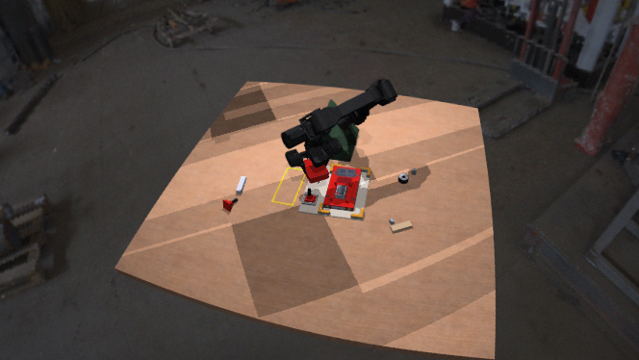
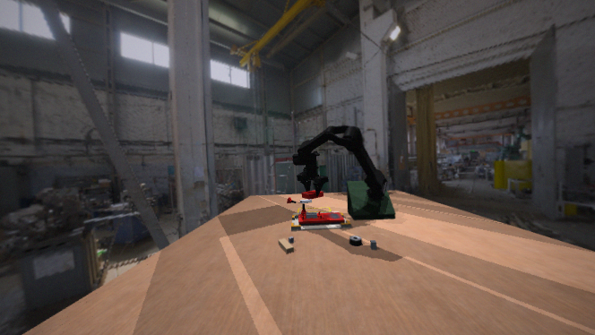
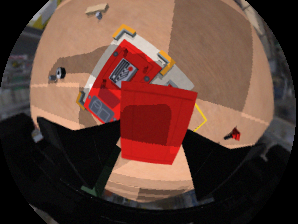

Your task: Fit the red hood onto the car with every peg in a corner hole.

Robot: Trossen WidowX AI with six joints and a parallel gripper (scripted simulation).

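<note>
My gripper tip is now 10 cm to the right of the grey engine block, 8 cm above it and 2 cm short of it. From my gripper tip the other things lie so: white bar: 29 cm to the right, 10 cm below, 2 cm ahead; then red hood: 1 cm above; then black wheel: 32 cm to the left, 11 cm behind, 10 cm below.
</note>
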